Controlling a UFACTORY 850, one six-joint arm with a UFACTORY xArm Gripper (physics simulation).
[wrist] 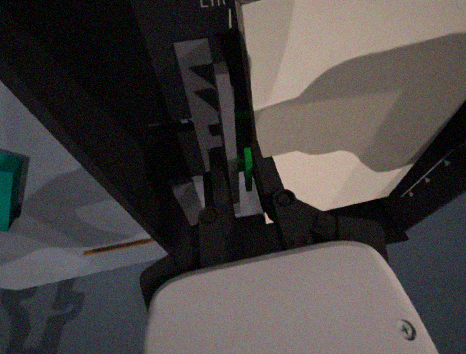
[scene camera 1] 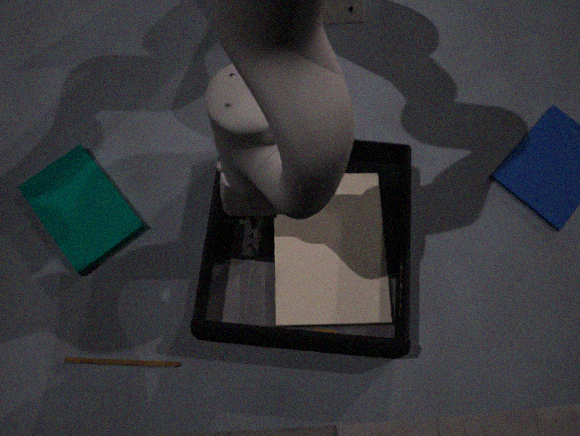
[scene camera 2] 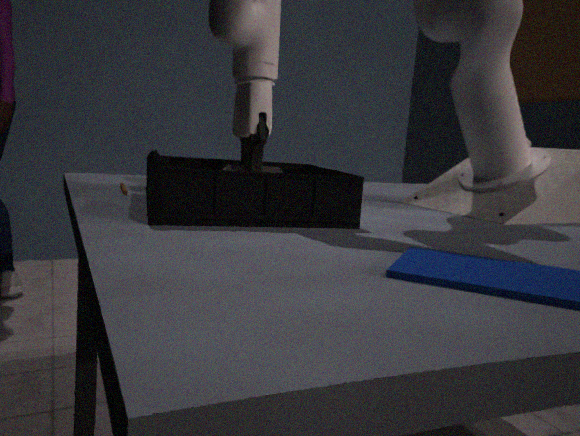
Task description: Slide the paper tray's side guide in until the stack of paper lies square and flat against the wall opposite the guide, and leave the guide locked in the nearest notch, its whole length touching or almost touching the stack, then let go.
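Note:
The black paper tray (scene camera 1: 300,342) (scene camera 2: 287,205) stands on the table. The cream paper stack (scene camera 1: 330,300) (wrist: 345,95) lies in it, with a narrow dark strip between its right edge and the right wall in scene camera 1; contact there is unclear. The side guide (wrist: 243,92) is a dark upright plate along the stack's left edge, apparently touching or nearly touching it. A pale lever (wrist: 227,107) and a green tab (wrist: 248,167) show beside it. My gripper (scene camera 2: 252,164) (wrist: 236,159) is low inside the tray, shut on the guide's grip part. The arm hides it in scene camera 1; notch engagement is not visible.
A green book (scene camera 1: 82,212) (wrist: 9,192) lies left of the tray, and a blue book (scene camera 1: 545,167) (scene camera 2: 485,277) lies right of it. A pencil (scene camera 1: 122,362) (scene camera 2: 123,188) (wrist: 120,246) lies near the front left. An orange strip (scene camera 1: 325,330) shows at the stack's front edge.

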